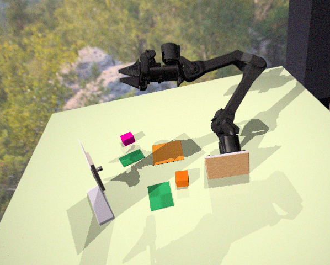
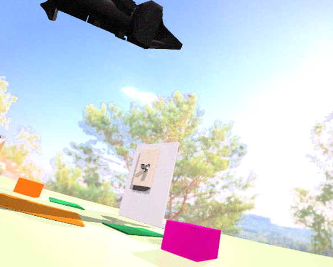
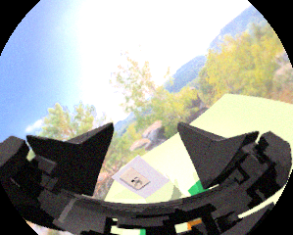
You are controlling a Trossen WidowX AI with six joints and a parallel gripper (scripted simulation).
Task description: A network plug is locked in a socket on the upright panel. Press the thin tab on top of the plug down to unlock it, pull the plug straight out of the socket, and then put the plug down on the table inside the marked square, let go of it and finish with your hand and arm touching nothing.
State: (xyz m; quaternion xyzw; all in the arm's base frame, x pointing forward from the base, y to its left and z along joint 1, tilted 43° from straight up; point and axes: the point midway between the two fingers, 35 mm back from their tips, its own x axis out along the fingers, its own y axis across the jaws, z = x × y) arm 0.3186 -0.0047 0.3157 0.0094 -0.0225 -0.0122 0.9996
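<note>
The network plug is 140 mm ahead of my gripper tip, 230 mm to the left of it and 190 mm below it. From my gripper tip the other things lie so: upright panel (160 mm ahead, 240 mm to the left, 240 mm below); then magenta cube (50 mm ahead, 80 mm to the right, 320 mm below); then orange marked square (100 mm behind, 70 mm to the left, 330 mm below).
</note>
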